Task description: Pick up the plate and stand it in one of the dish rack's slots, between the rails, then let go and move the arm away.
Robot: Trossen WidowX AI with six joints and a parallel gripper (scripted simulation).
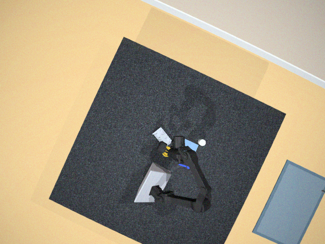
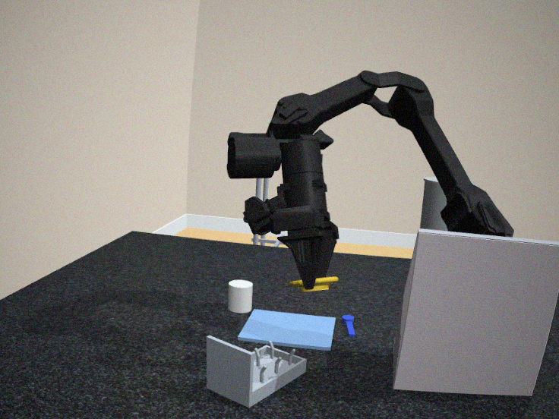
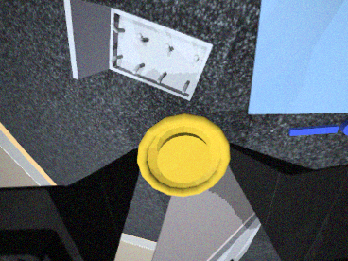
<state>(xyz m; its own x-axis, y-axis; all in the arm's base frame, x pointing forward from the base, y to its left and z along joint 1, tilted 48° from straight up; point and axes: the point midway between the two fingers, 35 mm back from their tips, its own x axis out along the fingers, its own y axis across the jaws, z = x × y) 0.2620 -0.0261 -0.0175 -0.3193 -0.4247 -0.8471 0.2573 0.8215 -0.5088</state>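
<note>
Now: the grey dish rack 70 mm ahead of my gripper tip, 50 mm to the left of it and 100 mm below it. From my gripper tip the other things lie so: white cup (120 mm ahead, 220 mm to the right, 100 mm below); yellow plate (10 mm above); blue spoon (80 mm behind, 170 mm to the right, 120 mm below).
</note>
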